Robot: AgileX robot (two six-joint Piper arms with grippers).
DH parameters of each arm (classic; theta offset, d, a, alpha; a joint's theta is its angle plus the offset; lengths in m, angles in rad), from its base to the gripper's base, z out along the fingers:
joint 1: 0 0.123 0 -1.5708
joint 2: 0.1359 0 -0.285 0
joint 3: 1.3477 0 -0.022 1.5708
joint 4: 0 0.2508 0 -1.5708
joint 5: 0 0 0.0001 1.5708
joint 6: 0 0.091 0 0
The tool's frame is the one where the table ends.
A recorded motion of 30 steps. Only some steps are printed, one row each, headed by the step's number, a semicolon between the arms.
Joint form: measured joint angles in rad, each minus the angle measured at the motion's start. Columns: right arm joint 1, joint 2, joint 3, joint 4, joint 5, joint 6; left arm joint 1, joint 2, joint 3, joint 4, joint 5, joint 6.
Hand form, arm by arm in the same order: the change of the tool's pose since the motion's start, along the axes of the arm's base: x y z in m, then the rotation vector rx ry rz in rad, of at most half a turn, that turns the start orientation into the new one. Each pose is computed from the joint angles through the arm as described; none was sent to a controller.
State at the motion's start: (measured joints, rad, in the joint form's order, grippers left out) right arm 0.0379 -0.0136 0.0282 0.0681 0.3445 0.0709; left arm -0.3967 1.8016 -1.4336 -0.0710 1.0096 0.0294
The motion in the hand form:
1: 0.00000 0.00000 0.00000 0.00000 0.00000 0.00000; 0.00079 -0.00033 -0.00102 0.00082 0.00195 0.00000
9: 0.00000 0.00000 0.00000 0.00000 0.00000 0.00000; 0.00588 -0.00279 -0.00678 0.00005 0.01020 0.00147
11: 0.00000 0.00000 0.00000 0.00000 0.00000 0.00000; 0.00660 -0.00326 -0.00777 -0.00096 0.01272 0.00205
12: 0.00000 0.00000 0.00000 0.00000 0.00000 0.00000; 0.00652 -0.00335 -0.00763 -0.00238 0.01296 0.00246
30: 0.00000 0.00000 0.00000 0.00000 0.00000 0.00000; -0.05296 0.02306 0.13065 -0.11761 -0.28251 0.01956
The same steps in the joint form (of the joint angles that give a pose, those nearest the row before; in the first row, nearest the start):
1: 0.0000 0.0000 0.0000 0.0000 0.0000 0.0000; 0.0000 0.0043 -0.0022 0.0000 0.0000 0.0000
9: 0.0000 0.0000 0.0000 0.0000 0.0000 0.0000; 0.0000 0.0302 -0.0166 -0.0042 -0.0042 0.0000
11: 0.0000 0.0000 0.0000 0.0000 0.0000 0.0000; 0.0000 0.0345 -0.0189 -0.0061 -0.0042 0.0000
12: 0.0000 0.0000 0.0000 0.0000 0.0000 0.0000; 0.0000 0.0341 -0.0189 -0.0076 -0.0042 0.0000
30: 0.0000 0.0000 0.0000 0.0000 0.0000 0.0000; 0.0000 -0.2964 -0.1066 0.0136 0.0955 -0.0294

